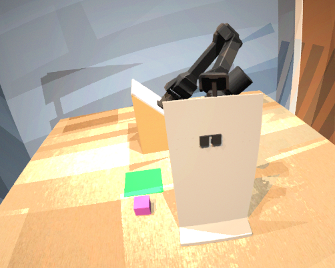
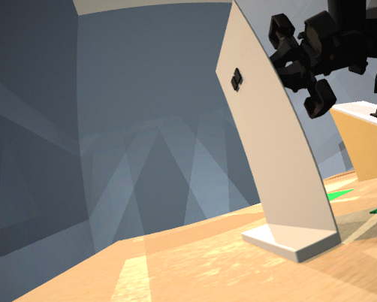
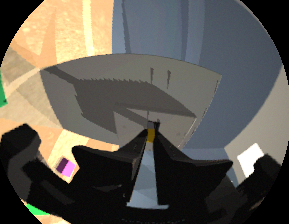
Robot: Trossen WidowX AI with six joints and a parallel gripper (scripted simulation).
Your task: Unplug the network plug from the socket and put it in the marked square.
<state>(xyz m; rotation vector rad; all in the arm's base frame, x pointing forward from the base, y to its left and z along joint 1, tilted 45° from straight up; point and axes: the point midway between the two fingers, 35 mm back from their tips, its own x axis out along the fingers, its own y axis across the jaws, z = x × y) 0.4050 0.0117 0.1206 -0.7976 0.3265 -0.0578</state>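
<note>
Now: the green marked square 250 mm below my gripper tip, 190 mm behind it and 180 mm to the right of it. From my gripper tip the other things lie so: network plug (10 mm ahead); upright white panel (100 mm below, 30 mm ahead, 10 mm to the right).
</note>
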